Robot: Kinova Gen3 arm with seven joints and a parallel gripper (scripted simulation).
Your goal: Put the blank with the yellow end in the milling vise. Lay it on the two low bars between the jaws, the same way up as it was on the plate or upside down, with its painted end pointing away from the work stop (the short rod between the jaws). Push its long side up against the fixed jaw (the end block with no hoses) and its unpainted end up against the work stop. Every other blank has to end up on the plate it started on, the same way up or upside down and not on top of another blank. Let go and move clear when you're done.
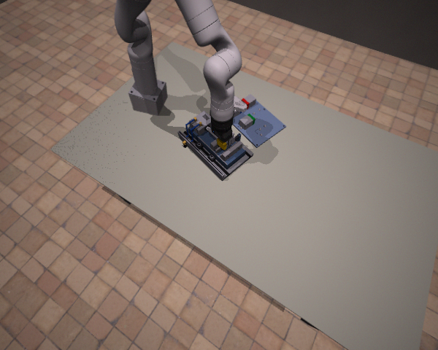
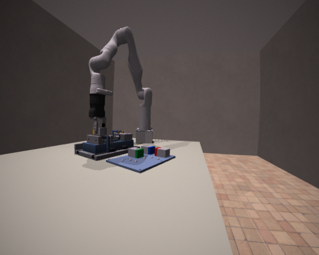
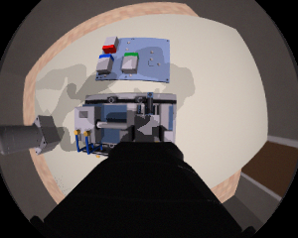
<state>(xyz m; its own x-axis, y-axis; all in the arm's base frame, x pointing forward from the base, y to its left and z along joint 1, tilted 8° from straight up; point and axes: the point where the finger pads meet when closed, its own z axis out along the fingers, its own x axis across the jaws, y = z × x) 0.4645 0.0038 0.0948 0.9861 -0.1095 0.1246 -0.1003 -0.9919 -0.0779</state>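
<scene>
My gripper is now 20 mm above the yellow-ended blank. Round my hand: green-ended blank: 30 mm behind, 200 mm to the left, 110 mm below; then fixed jaw: 40 mm ahead, 60 mm below; then milling vise: 60 mm behind, 10 mm to the left, 100 mm below.
</scene>
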